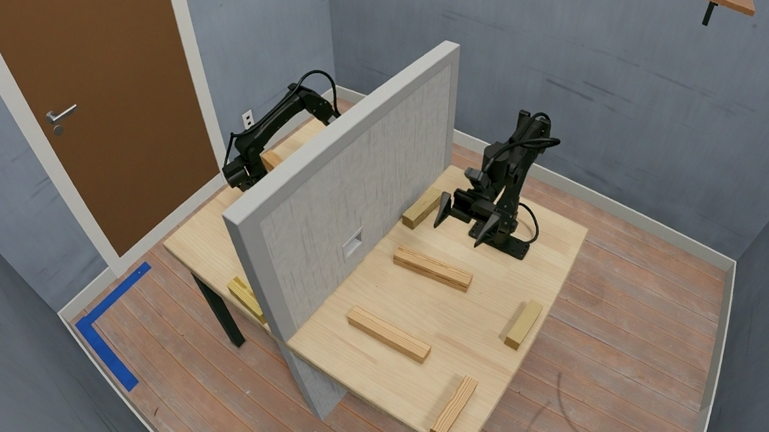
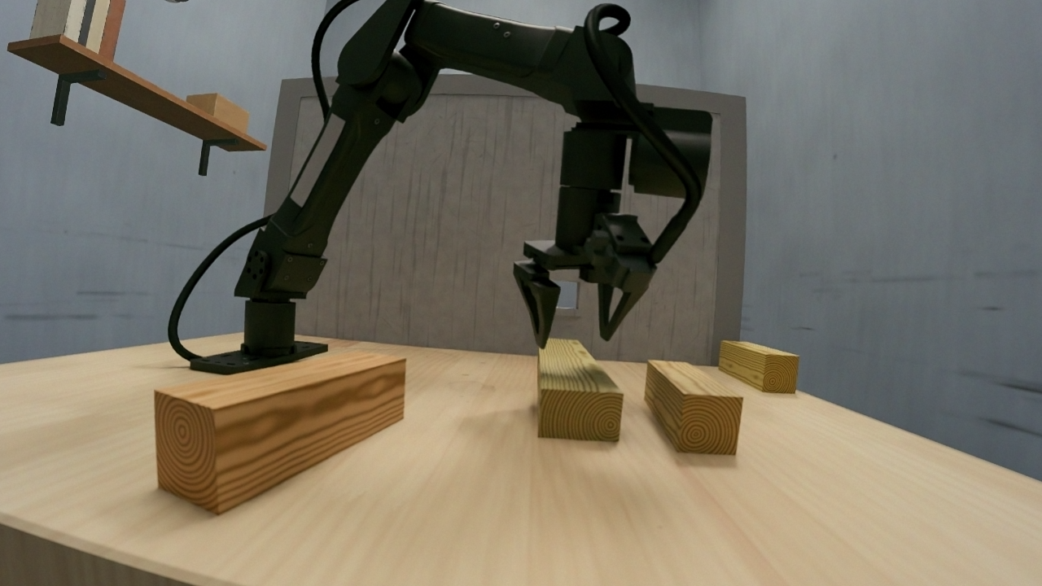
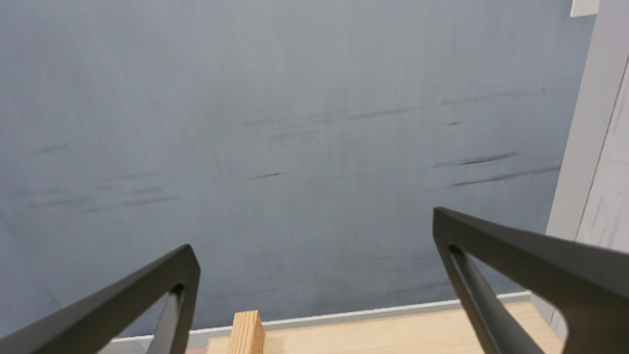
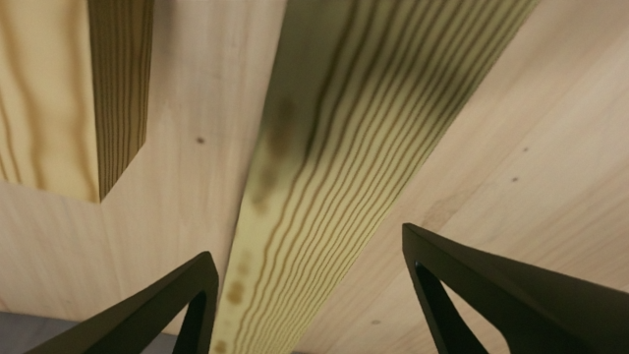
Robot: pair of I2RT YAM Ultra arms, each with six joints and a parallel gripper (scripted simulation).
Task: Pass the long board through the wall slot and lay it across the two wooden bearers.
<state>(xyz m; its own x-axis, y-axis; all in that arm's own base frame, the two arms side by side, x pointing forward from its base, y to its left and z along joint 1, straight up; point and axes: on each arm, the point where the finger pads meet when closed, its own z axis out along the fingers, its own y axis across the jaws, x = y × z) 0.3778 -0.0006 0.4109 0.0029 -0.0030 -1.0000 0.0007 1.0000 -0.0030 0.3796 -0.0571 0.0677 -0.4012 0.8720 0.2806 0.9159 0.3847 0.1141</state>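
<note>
Now: the long pale board 1 cm behind my right hand, 6 cm to the left of it and 5 cm below it. From my right hand the other things lie so: wooden bearer 10 cm ahead, 56 cm to the left, 5 cm below; then thick block 17 cm behind, 19 cm to the right, 4 cm below.
</note>
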